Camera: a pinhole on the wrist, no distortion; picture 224 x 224 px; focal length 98.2 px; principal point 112.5 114.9 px. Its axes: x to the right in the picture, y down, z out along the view. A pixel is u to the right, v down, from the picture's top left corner.
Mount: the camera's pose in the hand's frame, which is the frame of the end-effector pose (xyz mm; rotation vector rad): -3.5 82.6 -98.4 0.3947 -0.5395 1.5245
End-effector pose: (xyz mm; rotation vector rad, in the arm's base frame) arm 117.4 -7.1 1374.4 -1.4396 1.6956 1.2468
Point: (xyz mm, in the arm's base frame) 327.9 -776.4 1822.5
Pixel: behind the camera
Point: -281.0 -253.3 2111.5
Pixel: behind the camera
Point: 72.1 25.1 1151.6
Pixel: 127 19
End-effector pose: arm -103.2 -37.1 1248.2 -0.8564 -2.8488 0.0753
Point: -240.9 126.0 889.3
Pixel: 185 63
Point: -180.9 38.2 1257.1
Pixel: 114 8
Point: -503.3 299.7 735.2
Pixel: 189 16
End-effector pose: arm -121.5 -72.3 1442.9 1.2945 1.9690 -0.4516
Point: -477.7 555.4 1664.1
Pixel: behind the camera
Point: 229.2 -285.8 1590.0
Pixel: outside the picture
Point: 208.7 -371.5 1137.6
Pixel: 192 112
